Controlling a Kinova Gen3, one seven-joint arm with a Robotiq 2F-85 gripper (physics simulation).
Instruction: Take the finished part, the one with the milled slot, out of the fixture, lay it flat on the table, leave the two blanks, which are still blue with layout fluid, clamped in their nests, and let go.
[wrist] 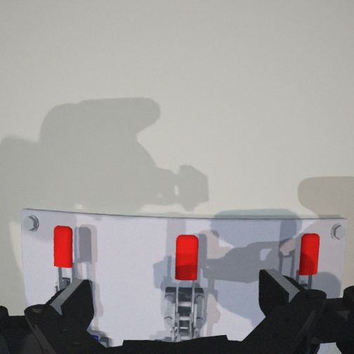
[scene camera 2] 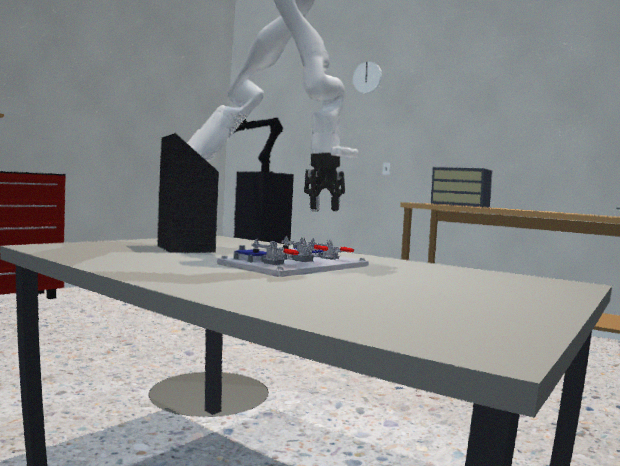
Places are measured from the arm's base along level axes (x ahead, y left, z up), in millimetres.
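Pixels of known places: gripper, fingertip midpoint: (scene camera 2: 325,211); arm's base at its link origin: (scene camera 2: 193,159).
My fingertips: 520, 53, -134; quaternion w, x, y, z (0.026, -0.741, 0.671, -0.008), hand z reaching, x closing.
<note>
Ahead of a thing's pixels: the offset from my fingertips to its top centre, as dx, dy, dz. "pt": to the spot under its first point. Level surfaces: height alone.
My gripper (scene camera 2: 324,206) (wrist: 174,295) is open and empty, pointing down high above the fixture plate {pt +26, +54, -138} (scene camera 2: 343,264) (wrist: 130,260). In the wrist view the fingers spread either side of the middle toggle clamp (wrist: 184,305), whose red handle {pt +3, -15, -92} (scene camera 2: 320,247) (wrist: 187,257) lies between and ahead of the fingertips. A blue blank {-137, -119, -114} (scene camera 2: 250,252) sits under a clamp at the plate's left in the scene view; a sliver of blue (wrist: 95,338) shows at the wrist view's lower edge. The finished part cannot be made out in the scene view and does not show in the wrist view.
Two more red handles (wrist: 63,246) (wrist: 309,254) stand either side of the middle one. Bolts (wrist: 31,223) (wrist: 338,231) sit at the plate corners. The table {dz -151} (scene camera 2: 426,320) (wrist: 240,100) extends beyond the handle side. The black robot pedestal (scene camera 2: 187,200) stands behind the plate, left.
</note>
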